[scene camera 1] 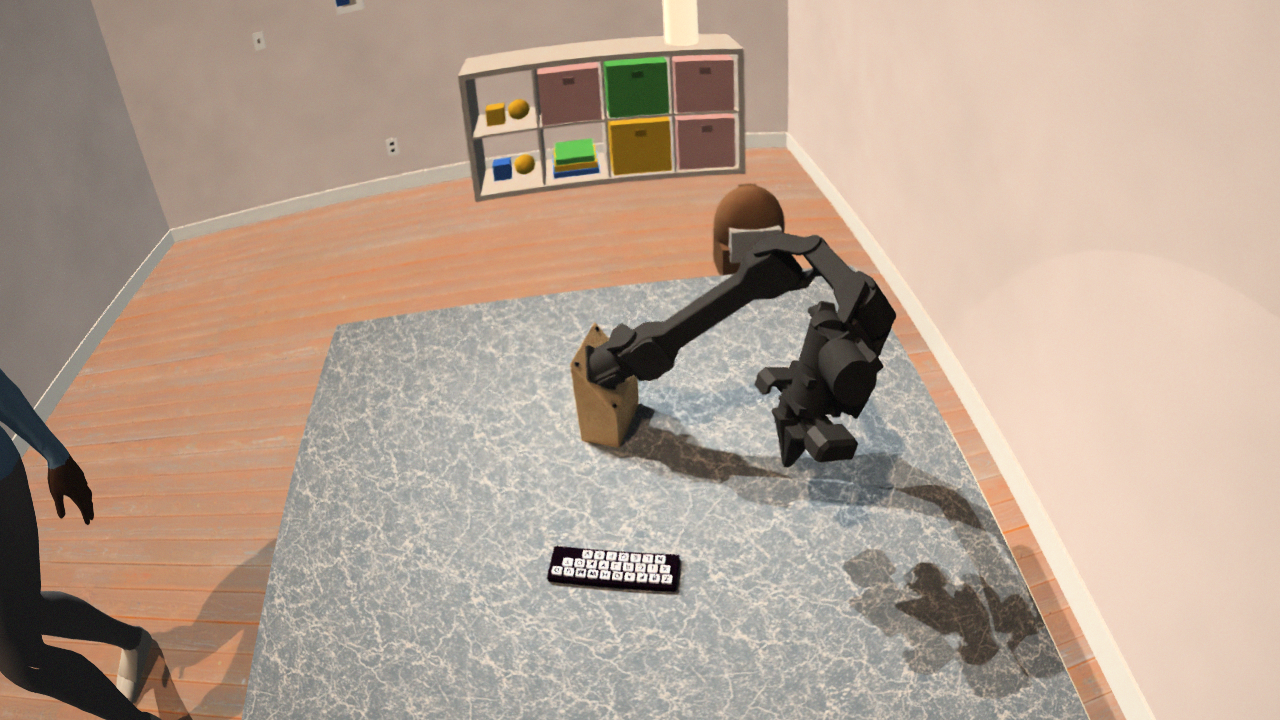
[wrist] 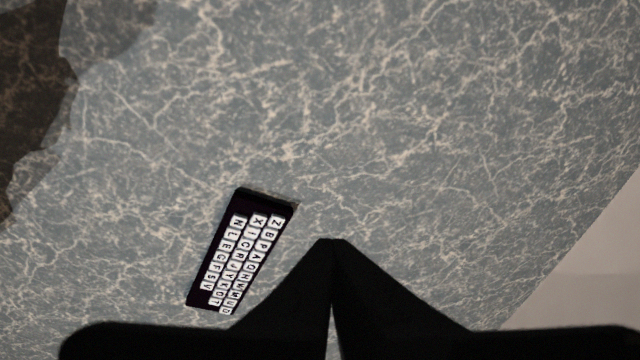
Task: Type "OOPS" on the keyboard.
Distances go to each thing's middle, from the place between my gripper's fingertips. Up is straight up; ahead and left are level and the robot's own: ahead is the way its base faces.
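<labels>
My gripper is 21 cm above the black keyboard (wrist: 247, 217) and 25 cm to the left of it.
</labels>
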